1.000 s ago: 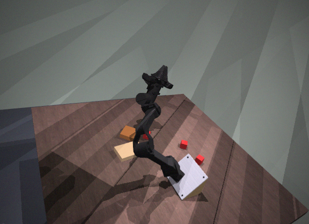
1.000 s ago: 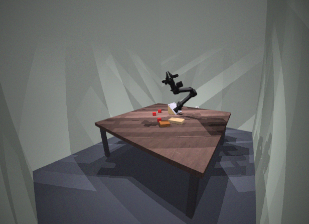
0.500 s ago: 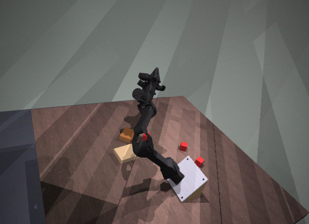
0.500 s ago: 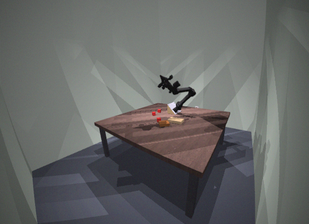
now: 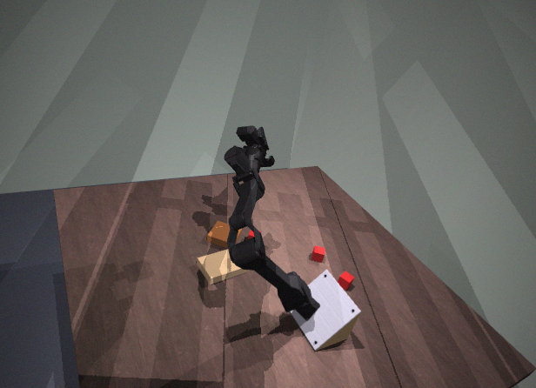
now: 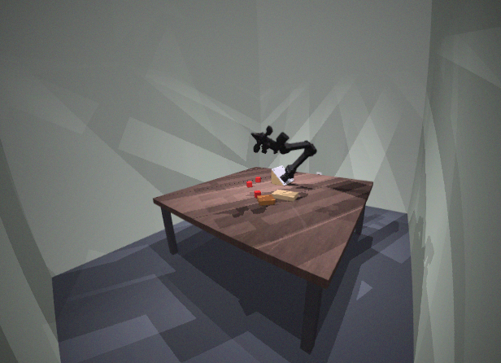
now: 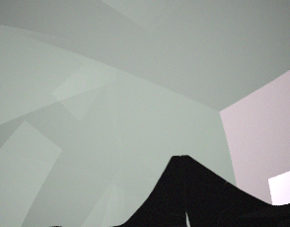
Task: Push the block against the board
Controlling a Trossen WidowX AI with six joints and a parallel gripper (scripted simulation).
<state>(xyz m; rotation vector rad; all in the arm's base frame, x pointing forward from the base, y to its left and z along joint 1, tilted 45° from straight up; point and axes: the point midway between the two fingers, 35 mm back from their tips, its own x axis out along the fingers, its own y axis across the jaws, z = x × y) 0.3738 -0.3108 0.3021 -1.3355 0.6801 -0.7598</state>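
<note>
Right now my gripper tip is 160 mm past the pale board, 160 mm to the right of it and 430 mm above it. From my gripper tip the other things lie so: square block: 20 mm behind, 80 mm to the left, 430 mm below.
</note>
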